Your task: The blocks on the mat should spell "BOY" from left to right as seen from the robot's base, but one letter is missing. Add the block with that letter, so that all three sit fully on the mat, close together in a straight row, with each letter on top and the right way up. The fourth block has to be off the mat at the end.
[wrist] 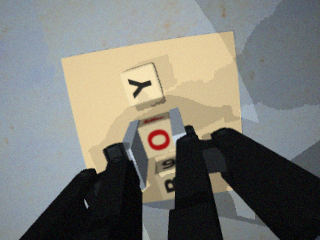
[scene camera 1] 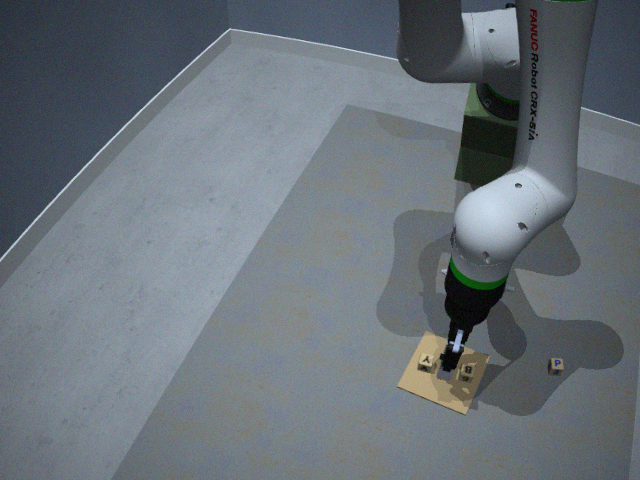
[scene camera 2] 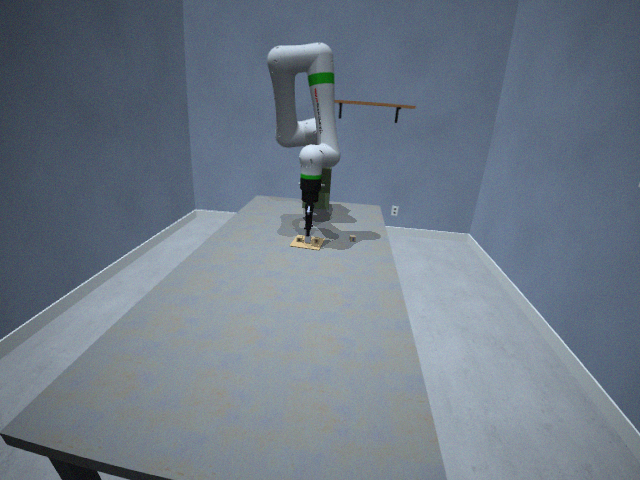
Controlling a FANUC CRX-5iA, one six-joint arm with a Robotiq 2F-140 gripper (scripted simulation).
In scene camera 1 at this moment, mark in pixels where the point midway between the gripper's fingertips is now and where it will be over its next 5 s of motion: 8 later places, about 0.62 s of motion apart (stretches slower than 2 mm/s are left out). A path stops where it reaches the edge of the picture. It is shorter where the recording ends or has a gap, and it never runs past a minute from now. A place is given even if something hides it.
My gripper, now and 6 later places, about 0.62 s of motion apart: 445,370; 445,370; 447,364; 454,345; 456,338; 459,328; 464,314
